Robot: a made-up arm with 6 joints.
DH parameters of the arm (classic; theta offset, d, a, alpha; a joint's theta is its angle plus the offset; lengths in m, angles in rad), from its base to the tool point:
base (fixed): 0 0.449 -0.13 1.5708
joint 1: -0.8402 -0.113 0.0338 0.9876
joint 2: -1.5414 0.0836 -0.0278 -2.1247
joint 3: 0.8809 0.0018 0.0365 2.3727
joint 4: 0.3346 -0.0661 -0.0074 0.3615
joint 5: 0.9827 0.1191 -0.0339 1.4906
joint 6: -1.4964 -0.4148 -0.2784 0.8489
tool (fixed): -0.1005 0.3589 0 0
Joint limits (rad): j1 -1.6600..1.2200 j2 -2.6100..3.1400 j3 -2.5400..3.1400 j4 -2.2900..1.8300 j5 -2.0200..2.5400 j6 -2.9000..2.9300
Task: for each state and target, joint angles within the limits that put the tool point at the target. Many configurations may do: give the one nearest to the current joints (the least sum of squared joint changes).
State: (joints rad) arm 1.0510 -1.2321 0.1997 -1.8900 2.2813 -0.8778
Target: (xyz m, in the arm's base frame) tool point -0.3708 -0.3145 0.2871
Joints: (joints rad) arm 0.9866 -0.6014 0.1302 -1.2991 2.5400 -0.3816
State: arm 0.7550 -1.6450 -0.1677 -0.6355 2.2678 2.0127
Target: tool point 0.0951 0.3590 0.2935
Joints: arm 0.1418 -1.7206 -0.0498 -0.6924 2.0551 2.5856
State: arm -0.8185 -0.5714 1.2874 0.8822 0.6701 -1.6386
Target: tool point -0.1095 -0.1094 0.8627
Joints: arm -1.0857 -0.3257 1.2608 0.9566 0.7628 -1.2066
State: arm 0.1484 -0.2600 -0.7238 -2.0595 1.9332 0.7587
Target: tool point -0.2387 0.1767 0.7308
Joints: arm 0.5984 -0.6644 -1.2296 -2.2900 2.5155 1.6157
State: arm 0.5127 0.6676 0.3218 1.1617 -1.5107 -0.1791
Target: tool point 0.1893 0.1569 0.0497
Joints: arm 1.1134 1.0059 0.4847 1.0098 -1.8888 -0.3276
